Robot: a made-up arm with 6 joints.
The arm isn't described. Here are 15 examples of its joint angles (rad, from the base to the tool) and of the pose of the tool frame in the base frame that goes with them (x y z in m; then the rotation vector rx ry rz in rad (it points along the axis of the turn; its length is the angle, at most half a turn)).
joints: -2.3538 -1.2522 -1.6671 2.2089 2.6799 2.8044
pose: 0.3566 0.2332 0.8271 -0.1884 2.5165 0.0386
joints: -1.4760 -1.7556 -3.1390 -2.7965 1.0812 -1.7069
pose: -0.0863 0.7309 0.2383 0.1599 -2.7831 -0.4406
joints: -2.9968 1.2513 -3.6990 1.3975 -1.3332 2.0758
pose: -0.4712 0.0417 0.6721 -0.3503 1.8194 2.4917
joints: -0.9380 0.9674 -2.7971 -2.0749 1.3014 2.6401
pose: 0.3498 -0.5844 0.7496 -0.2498 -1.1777 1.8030
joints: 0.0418 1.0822 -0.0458 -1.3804 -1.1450 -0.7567
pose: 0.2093 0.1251 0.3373 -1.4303 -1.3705 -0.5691
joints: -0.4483 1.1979 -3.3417 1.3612 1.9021 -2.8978
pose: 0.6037 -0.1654 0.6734 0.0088 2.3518 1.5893
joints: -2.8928 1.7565 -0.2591 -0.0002 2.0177 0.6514
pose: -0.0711 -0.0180 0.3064 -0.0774 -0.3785 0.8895
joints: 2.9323 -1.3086 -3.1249 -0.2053 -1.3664 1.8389
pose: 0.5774 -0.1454 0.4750 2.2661 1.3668 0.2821
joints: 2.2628 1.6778 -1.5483 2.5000 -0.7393 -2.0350
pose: -0.1361 0.2769 0.0233 1.4173 1.8392 0.3551
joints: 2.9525 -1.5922 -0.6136 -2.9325 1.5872 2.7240
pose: 0.2075 -0.0192 0.7946 -0.2786 0.6289 -0.5182
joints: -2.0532 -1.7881 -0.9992 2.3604 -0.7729 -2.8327
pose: 0.0493 0.2774 0.6467 0.2423 -1.0302 0.4603
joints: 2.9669 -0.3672 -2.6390 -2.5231 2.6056 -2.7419
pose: 0.1998 0.0316 1.0266 -0.0828 2.5076 0.2526
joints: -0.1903 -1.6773 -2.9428 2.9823 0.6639 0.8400
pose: -0.7602 0.1464 0.4162 -0.9866 -1.8990 0.2033
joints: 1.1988 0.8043 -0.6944 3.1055 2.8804 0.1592
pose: 0.1641 0.4304 0.4202 -0.2026 0.3479 1.3775
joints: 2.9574 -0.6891 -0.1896 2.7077 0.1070 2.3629
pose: -0.0858 0.0435 0.5189 1.1346 -1.9588 -0.7325
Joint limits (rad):
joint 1: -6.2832..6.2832
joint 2: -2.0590..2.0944
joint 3: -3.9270..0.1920
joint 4: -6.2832..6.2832
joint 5: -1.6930..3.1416
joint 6: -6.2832..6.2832
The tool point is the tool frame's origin. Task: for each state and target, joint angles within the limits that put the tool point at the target. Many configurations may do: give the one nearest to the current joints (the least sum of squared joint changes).
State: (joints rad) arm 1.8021 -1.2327 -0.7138 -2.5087 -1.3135 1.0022
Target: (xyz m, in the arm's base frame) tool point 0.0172 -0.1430 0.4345
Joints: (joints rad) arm 1.9579 -1.5970 -0.0513 -2.8204 -1.0535 1.0022
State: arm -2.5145 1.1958 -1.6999 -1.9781 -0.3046 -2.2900
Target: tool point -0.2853 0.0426 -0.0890
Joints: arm -3.4992 1.7737 -1.4988 -2.1525 0.0334 -2.2900
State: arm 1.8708 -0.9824 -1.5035 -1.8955 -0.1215 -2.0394
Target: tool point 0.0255 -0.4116 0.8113
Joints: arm 1.8591 -1.5787 -1.5347 -1.8971 -0.2681 -2.0394
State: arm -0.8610 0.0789 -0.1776 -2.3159 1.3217 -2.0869
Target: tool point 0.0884 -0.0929 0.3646
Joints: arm -0.5808 0.3640 0.0785 -2.3889 1.0209 -2.0869
